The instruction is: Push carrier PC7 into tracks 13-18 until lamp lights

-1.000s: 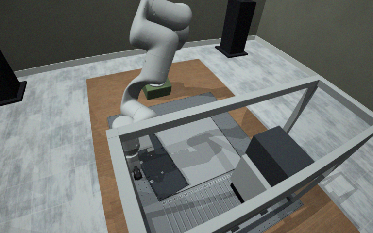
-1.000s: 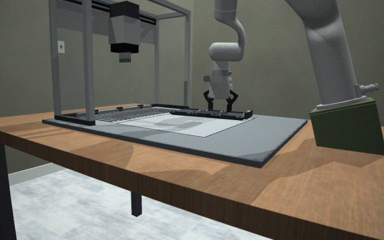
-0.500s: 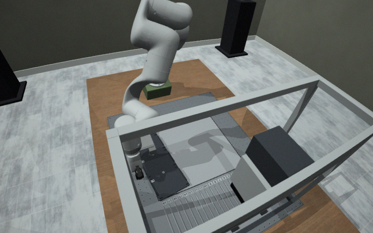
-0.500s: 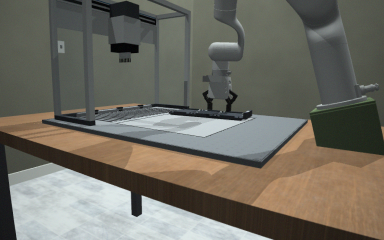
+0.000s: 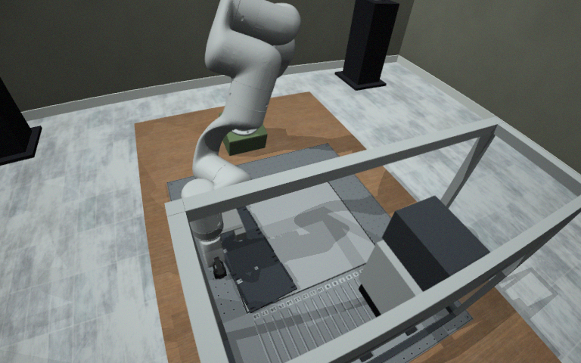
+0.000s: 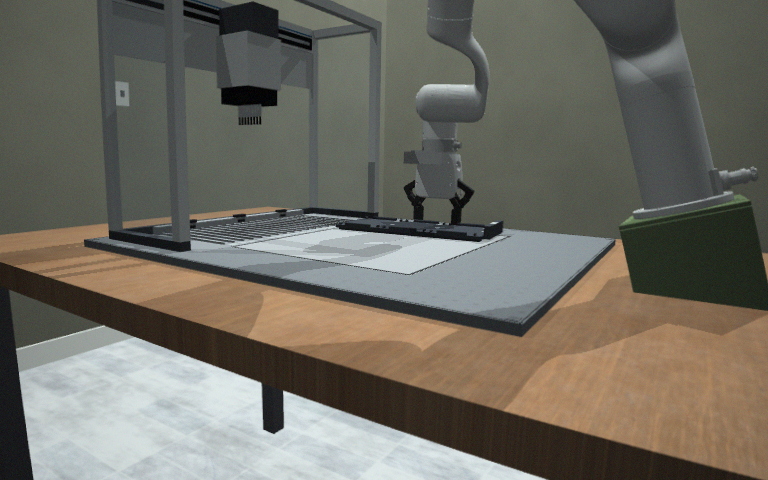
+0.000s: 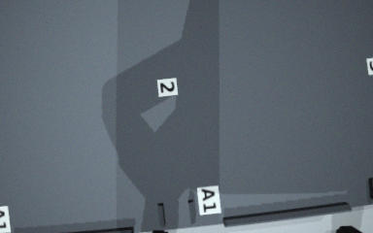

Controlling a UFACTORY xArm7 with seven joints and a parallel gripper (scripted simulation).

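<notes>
Right now the carrier PC7 is 90 mm to the left of my hand.
</notes>
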